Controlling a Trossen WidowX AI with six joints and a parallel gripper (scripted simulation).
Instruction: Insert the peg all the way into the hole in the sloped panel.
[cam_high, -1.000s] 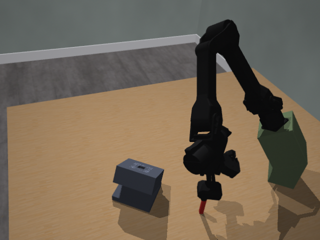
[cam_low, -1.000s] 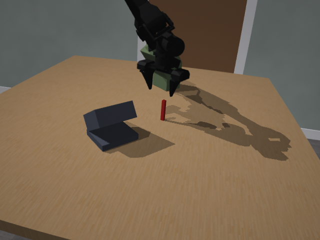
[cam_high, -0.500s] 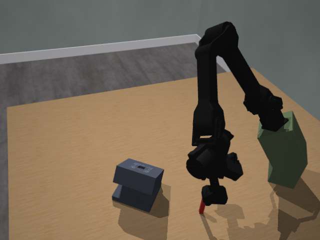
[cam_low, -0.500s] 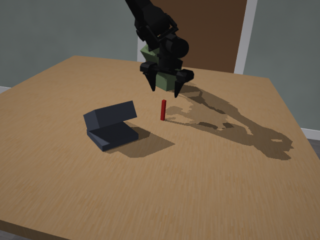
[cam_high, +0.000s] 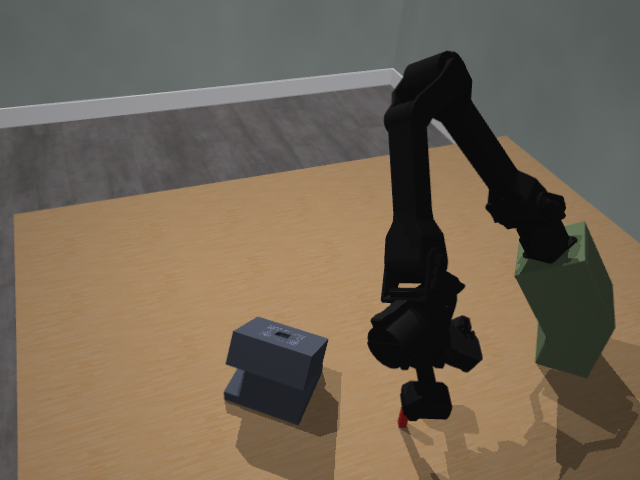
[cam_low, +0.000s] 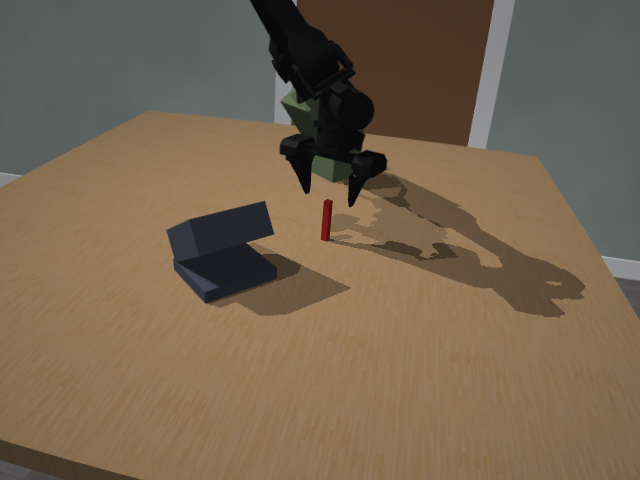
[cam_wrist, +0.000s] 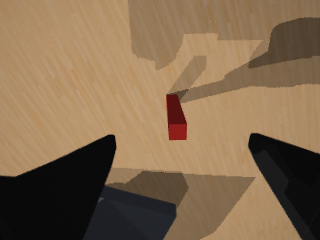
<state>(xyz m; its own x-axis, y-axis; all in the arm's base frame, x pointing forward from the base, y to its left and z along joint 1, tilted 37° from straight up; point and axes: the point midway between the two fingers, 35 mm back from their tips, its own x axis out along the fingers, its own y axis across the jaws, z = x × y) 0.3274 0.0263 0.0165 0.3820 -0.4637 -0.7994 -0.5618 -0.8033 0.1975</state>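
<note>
The red peg is 8 cm below my hand. From my hand the other things lie so: dark base block 18 cm to the right, 12 cm ahead, 11 cm below.
</note>
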